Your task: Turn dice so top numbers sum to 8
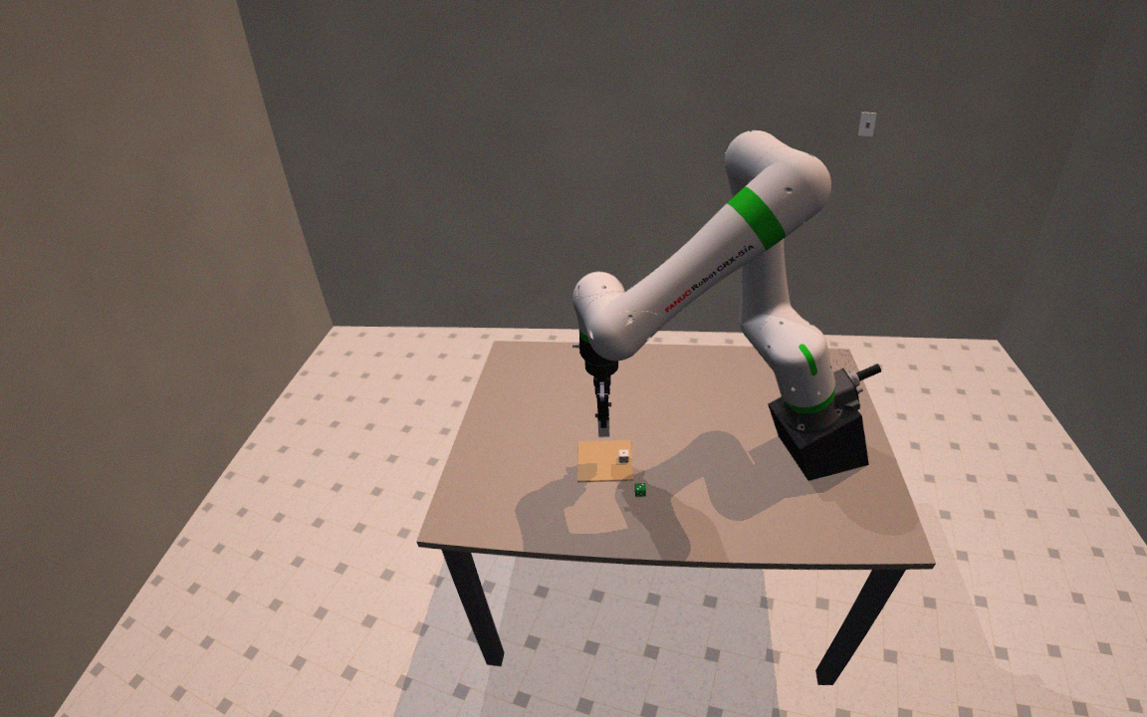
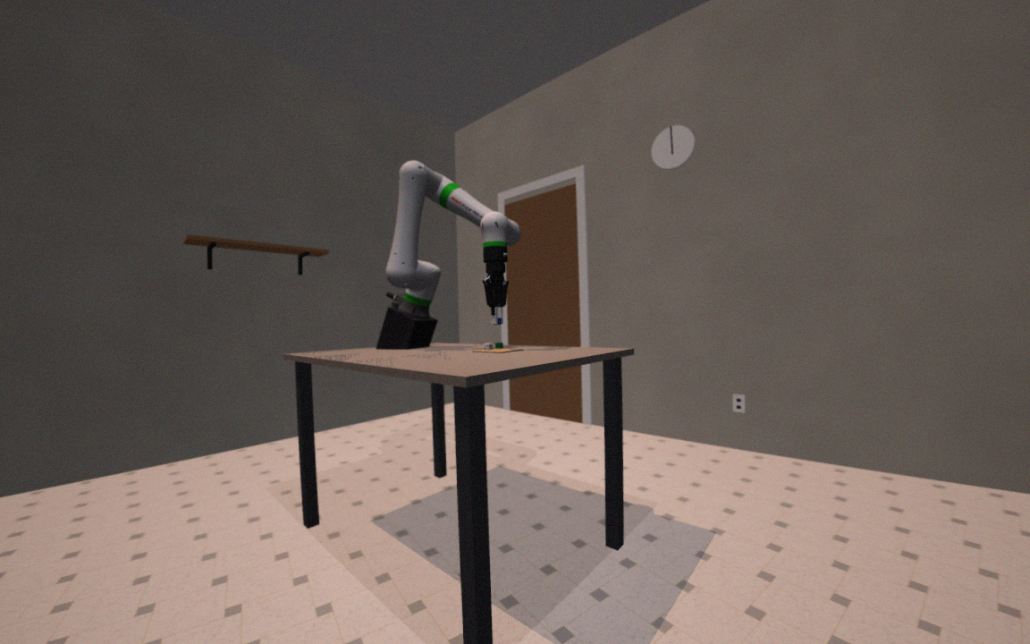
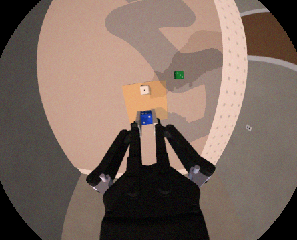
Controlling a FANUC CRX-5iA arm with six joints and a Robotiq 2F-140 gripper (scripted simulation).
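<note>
My hand is 140 mm above the mat. From my hand the other things lie so: green die 70 mm behind, 120 mm to the left, 130 mm below; then blue die 20 mm below; then white die 50 mm behind, 10 mm to the left, 120 mm below.
</note>
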